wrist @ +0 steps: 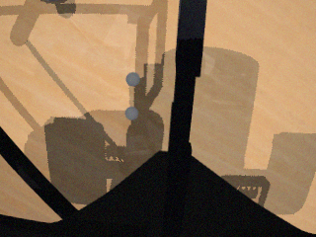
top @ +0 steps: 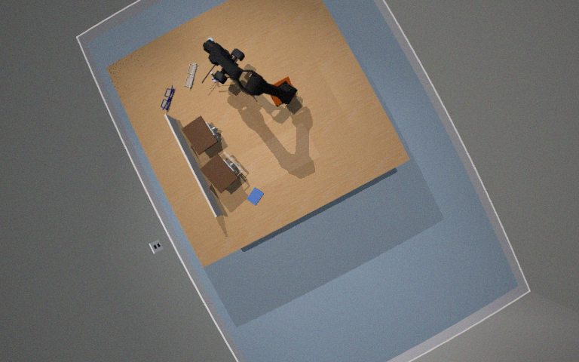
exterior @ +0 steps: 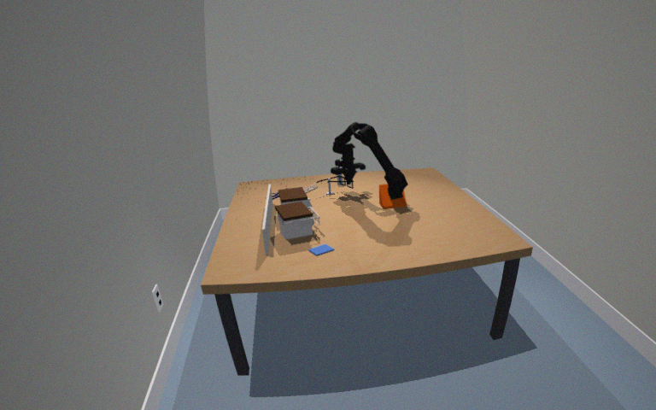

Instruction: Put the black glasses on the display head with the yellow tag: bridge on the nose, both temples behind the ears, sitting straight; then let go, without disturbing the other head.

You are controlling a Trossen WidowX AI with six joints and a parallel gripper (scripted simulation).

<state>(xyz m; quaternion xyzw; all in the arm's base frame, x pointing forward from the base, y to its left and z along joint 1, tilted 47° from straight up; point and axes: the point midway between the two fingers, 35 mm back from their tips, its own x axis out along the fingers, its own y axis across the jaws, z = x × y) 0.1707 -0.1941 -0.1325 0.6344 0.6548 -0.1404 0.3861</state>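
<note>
The stand is 9 cm ahead of my gripper tip, 6 cm to the right of it and 3 cm below it. Also, from my gripper tip: blue tag: 28 cm ahead, 61 cm to the left, 6 cm below; then white upright panel: 45 cm ahead, 30 cm to the left.
</note>
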